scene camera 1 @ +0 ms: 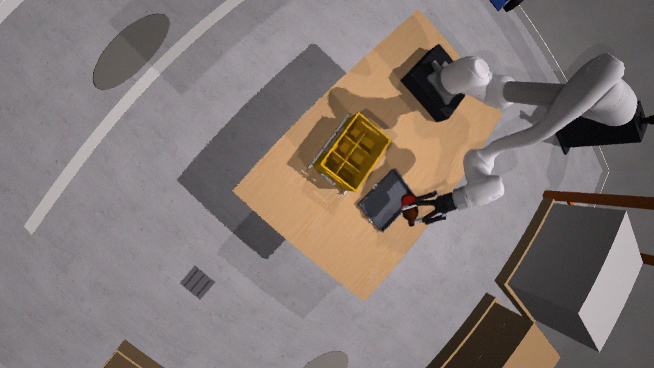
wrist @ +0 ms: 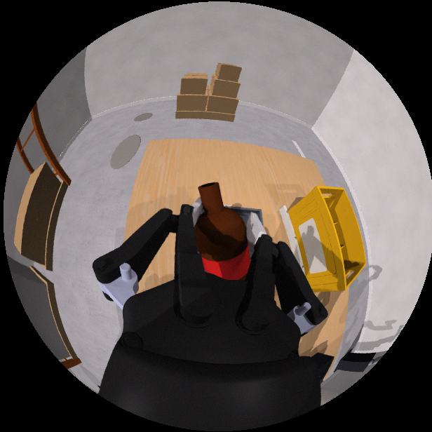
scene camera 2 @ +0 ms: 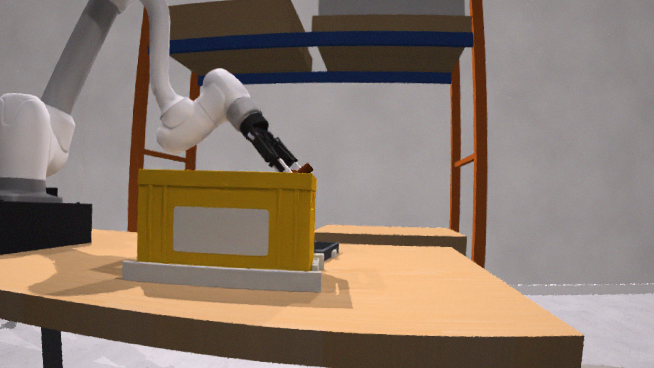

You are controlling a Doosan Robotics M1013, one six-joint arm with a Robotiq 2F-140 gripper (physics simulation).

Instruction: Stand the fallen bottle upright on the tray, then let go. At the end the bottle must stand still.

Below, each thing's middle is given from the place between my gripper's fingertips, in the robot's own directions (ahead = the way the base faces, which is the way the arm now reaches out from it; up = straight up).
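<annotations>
Dark grey tray (scene camera 1: 382,205): from my hand, 5 cm to the right, 3 cm behind, 17 cm below. Yellow divided crate (scene camera 1: 347,160): 36 cm to the right of my hand, 1 cm behind, 9 cm below. Light grey strip (scene camera 2: 206,276): from my hand, 1 cm ahead, 45 cm to the right, 16 cm below. Brown bottle (wrist: 220,233): my gripper 4 cm past it, 2 cm above it.
</annotations>
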